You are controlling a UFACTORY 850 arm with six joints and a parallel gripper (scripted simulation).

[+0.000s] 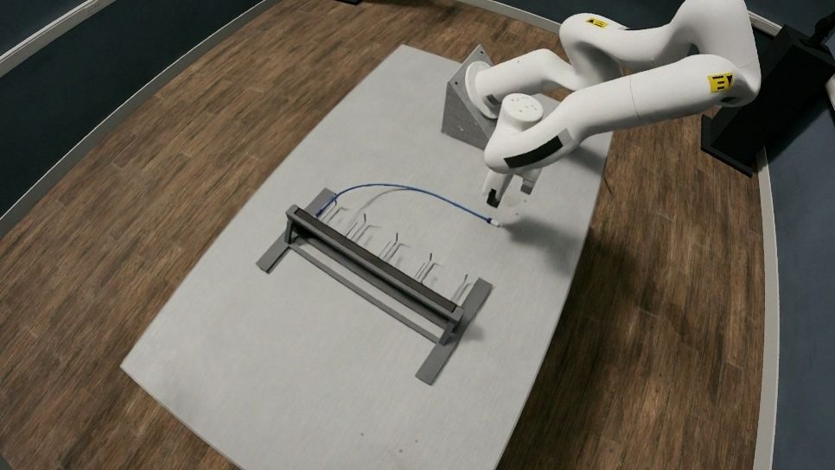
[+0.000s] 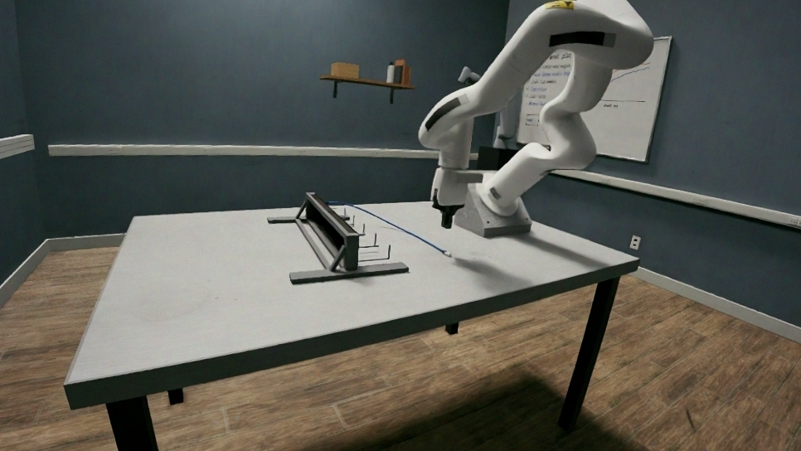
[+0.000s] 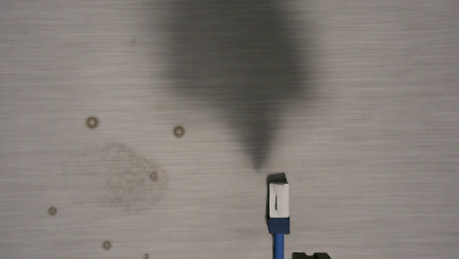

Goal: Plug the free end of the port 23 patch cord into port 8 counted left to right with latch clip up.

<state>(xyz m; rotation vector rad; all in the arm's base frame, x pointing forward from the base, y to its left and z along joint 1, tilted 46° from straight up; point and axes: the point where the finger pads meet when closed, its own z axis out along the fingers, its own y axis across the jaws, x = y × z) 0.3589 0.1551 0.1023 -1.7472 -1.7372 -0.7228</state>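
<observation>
Right now my hand is 20 mm to the right of the white plug and 90 mm above it.
</observation>
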